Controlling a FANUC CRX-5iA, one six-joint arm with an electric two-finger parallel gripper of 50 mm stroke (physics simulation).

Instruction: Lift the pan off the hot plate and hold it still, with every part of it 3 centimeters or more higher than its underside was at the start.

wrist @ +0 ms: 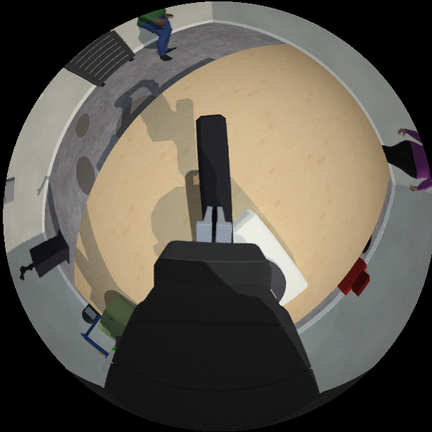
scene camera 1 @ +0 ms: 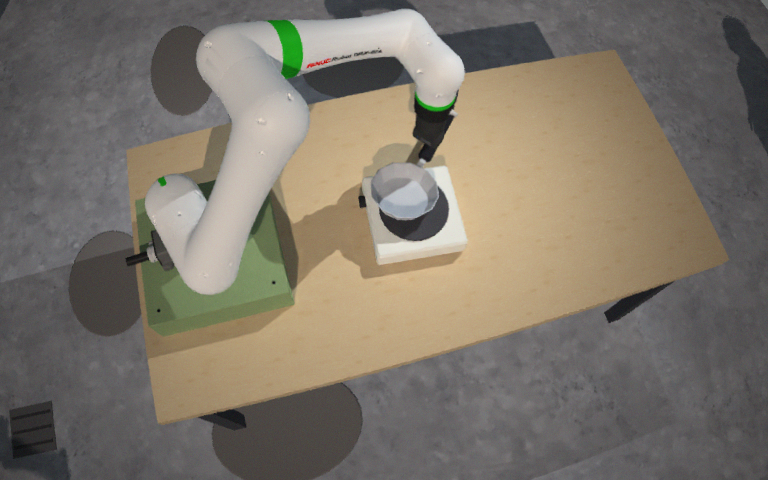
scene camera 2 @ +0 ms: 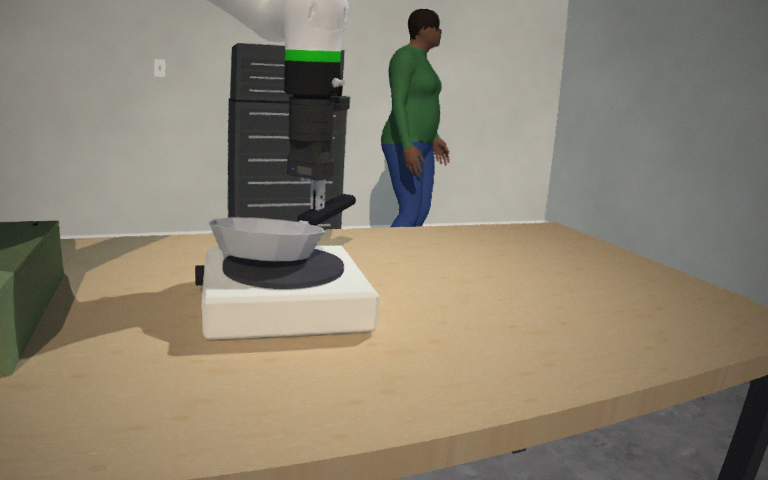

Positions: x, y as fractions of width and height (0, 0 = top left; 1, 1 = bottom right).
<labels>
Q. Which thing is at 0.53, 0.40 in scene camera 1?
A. A grey faceted pan.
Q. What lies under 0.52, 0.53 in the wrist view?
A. The gripper.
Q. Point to a grey faceted pan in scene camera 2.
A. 0.34, 0.50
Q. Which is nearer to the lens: the grey faceted pan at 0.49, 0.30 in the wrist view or the white hot plate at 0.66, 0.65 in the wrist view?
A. The grey faceted pan.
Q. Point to a white hot plate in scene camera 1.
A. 0.57, 0.48
</labels>
